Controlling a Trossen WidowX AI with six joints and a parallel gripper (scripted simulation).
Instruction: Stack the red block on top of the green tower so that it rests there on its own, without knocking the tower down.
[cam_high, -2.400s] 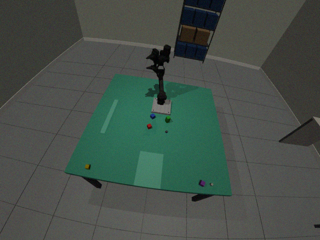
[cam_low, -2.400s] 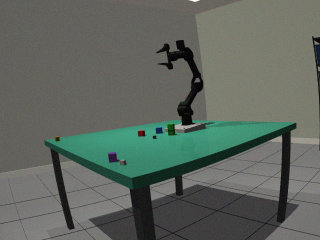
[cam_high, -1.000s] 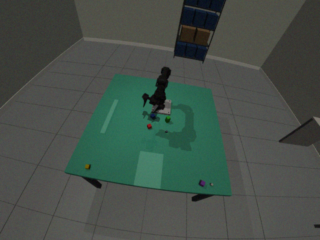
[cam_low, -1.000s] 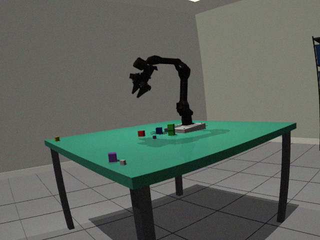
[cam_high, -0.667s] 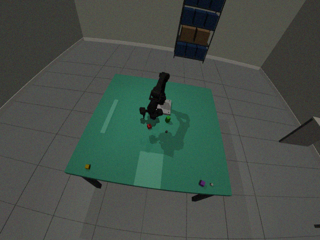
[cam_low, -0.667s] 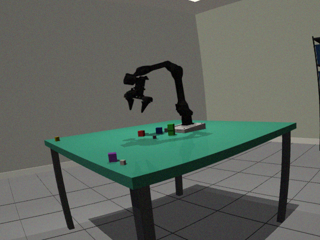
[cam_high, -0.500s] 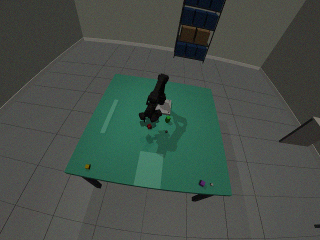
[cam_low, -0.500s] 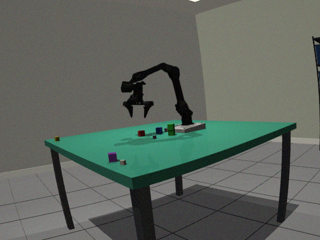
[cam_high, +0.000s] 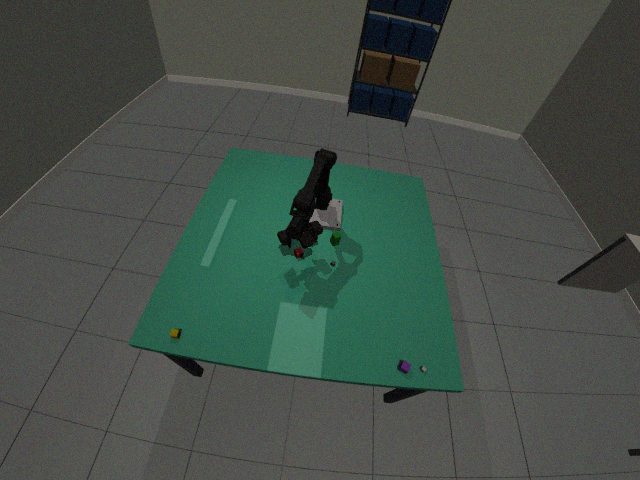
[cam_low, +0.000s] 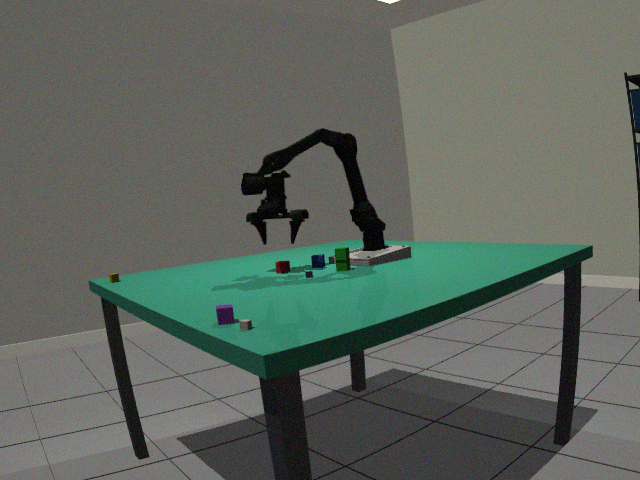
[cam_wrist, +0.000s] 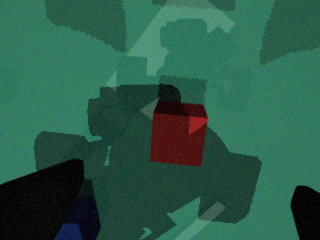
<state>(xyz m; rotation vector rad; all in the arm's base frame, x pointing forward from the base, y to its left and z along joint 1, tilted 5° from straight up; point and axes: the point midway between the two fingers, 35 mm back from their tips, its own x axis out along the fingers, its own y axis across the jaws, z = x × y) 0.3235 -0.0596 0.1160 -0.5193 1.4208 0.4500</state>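
Now: gripper tip 10 mm past the red block and 70 mm above it. Round my gripper tip: yellow block: 470 mm ahead, 380 mm to the right, 70 mm below; then small dark cube: 10 mm ahead, 170 mm to the left, 80 mm below; then blue block: 130 mm behind, 10 mm to the left, 70 mm below.
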